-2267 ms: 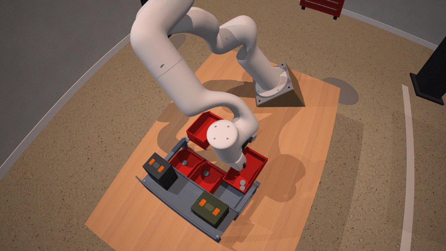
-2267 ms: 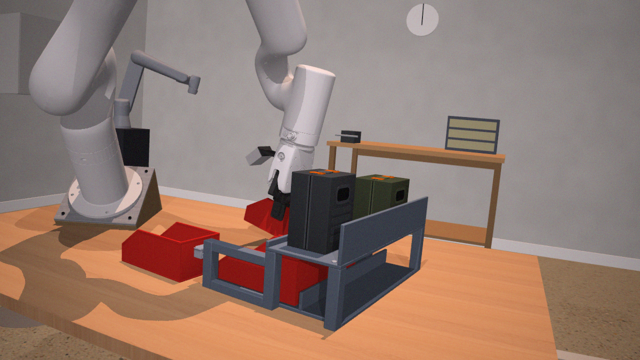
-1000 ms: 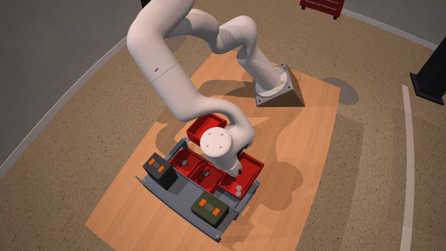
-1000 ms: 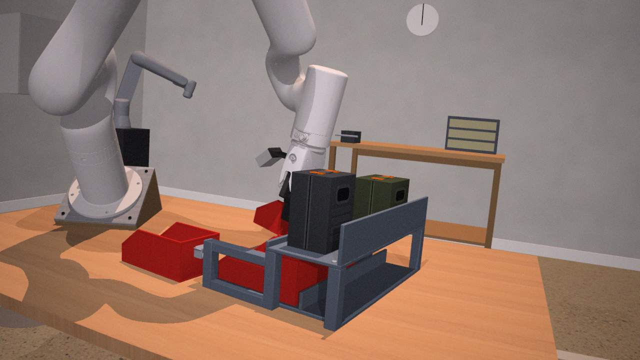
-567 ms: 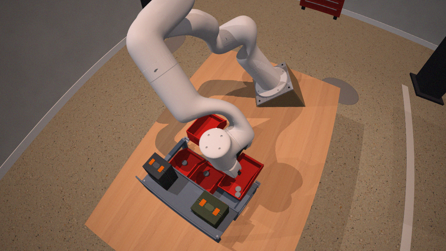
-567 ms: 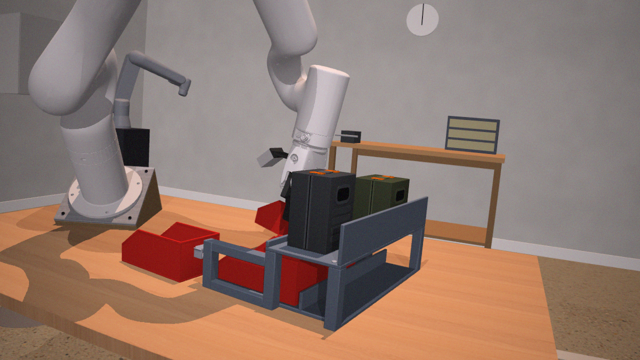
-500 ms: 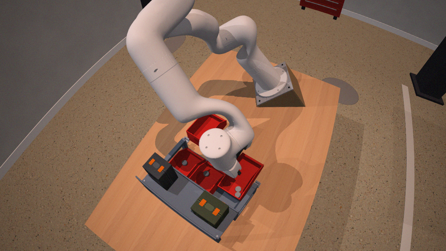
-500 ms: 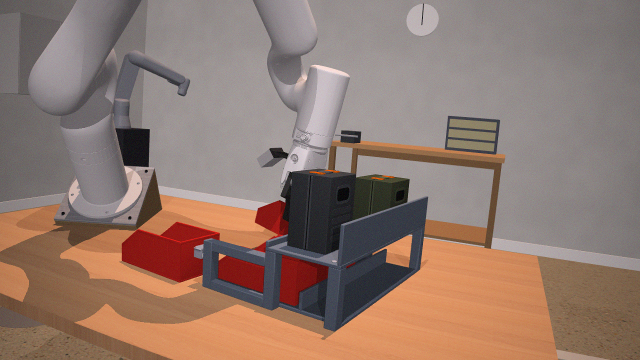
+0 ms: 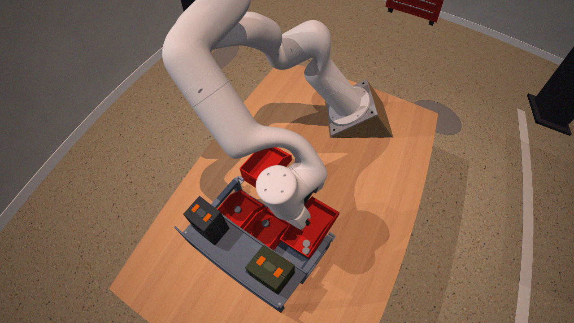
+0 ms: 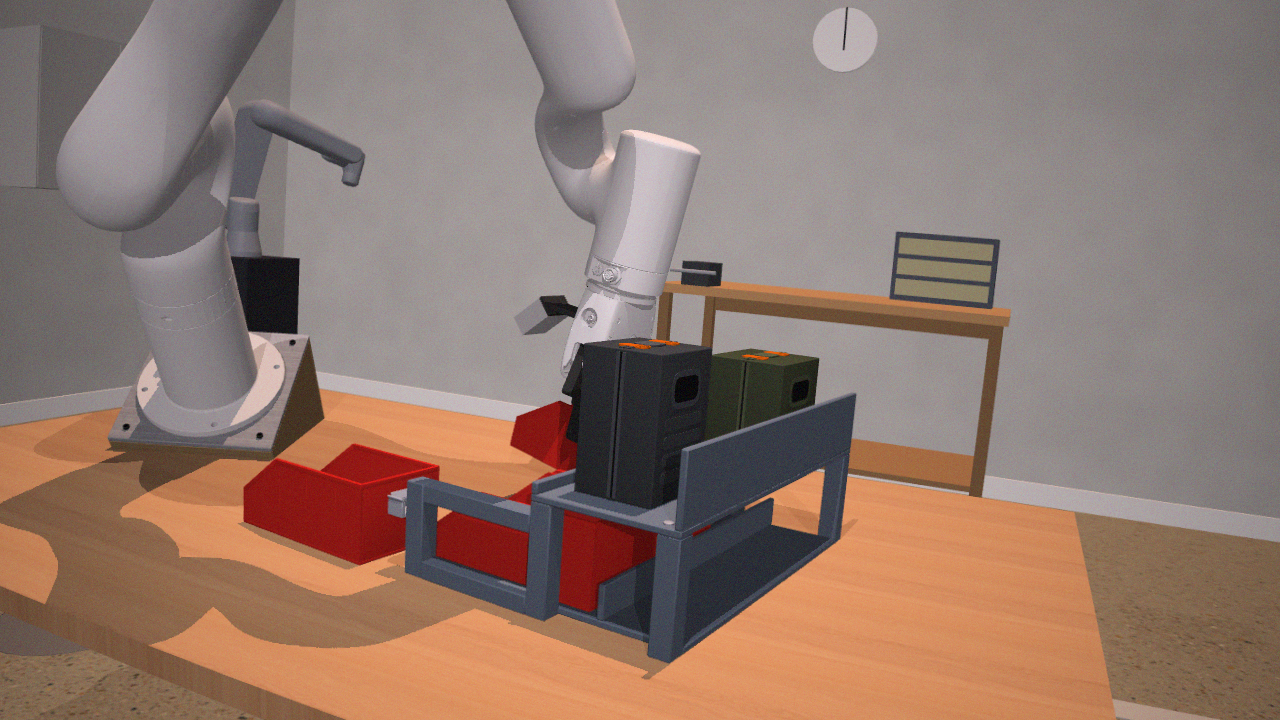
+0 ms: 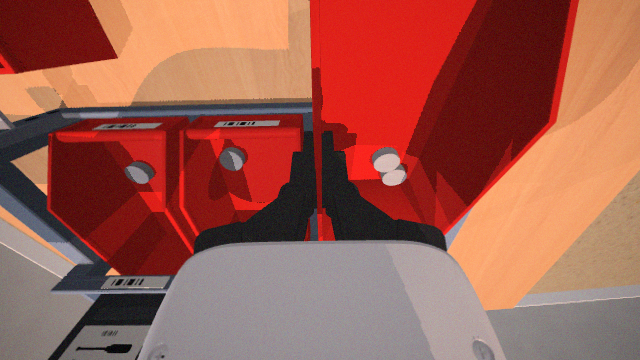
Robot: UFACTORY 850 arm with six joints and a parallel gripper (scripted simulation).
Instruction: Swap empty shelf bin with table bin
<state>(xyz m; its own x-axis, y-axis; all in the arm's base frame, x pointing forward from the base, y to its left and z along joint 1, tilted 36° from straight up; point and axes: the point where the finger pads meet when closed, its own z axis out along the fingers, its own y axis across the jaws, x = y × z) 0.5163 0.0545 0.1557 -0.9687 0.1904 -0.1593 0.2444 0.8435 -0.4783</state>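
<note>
Now: the shelf front lip 9 cm below my hand, 6 cm to the right of it and 3 cm behind it. From my hand the other things lie so: grey back panel 23 cm ahead, 13 cm to the right, 3 cm above; black case 22 cm to the right, 13 cm ahead, 6 cm above; green case 19 cm ahead, 5 cm above.
</note>
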